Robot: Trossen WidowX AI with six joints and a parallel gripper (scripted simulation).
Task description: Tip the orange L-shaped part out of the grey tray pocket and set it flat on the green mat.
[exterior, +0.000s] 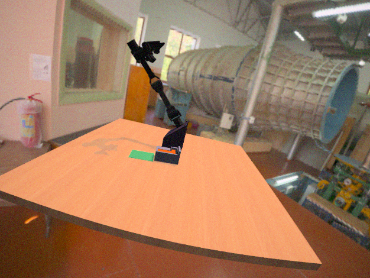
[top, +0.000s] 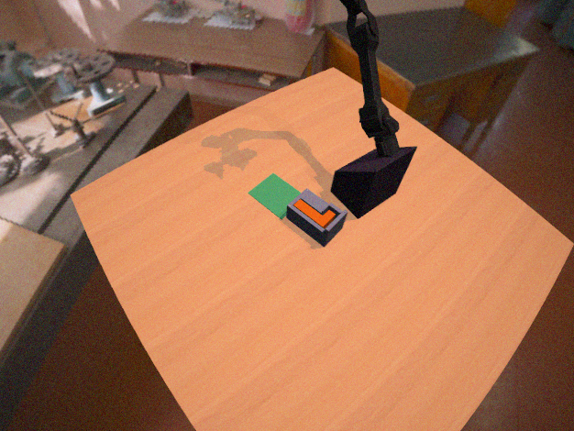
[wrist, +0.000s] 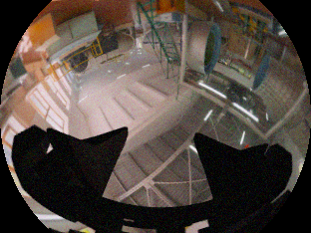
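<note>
My gripper tip is now 15 cm short of the orange L-shaped part, 20 cm to the right of it and 65 cm above it. From my gripper tip the other things lie so: green mat 18 cm ahead, 4 cm to the left, 72 cm below.
</note>
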